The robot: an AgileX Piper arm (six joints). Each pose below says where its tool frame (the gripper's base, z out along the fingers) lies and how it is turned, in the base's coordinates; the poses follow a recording.
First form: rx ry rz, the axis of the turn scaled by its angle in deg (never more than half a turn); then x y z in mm.
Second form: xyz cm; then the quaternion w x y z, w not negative. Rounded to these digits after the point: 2 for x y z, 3 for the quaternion.
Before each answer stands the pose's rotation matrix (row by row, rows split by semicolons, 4 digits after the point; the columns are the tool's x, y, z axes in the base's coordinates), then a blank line. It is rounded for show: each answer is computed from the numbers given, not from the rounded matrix.
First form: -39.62 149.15 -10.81 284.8 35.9 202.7
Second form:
-0.7792 -0.4403 0.4461; -0.5000 0.8658 -0.0188; -0.3779 -0.2377 -0.8948

28.48 3.59 20.27 0.219 -0.250 0.941 -0.068
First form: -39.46 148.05 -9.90 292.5 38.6 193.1
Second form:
-0.7700 -0.4409 0.4611; -0.4984 0.8669 -0.0033; -0.3983 -0.2324 -0.8874

29.25 3.86 19.31 0.229 -0.250 0.939 -0.063
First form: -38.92 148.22 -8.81 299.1 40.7 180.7
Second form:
-0.7731 -0.4383 0.4585; -0.4896 0.8719 0.0081; -0.4033 -0.2182 -0.8887

29.91 4.07 18.07 0.229 -0.247 0.940 -0.056
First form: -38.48 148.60 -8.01 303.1 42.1 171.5
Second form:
-0.7777 -0.4359 0.4529; -0.4821 0.8760 0.0153; -0.4034 -0.2064 -0.8914

30.31 4.21 17.15 0.227 -0.244 0.941 -0.051
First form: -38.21 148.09 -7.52 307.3 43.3 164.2
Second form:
-0.7742 -0.4344 0.4604; -0.4788 0.8776 0.0229; -0.4140 -0.2027 -0.8874

30.73 4.33 16.42 0.232 -0.243 0.941 -0.048
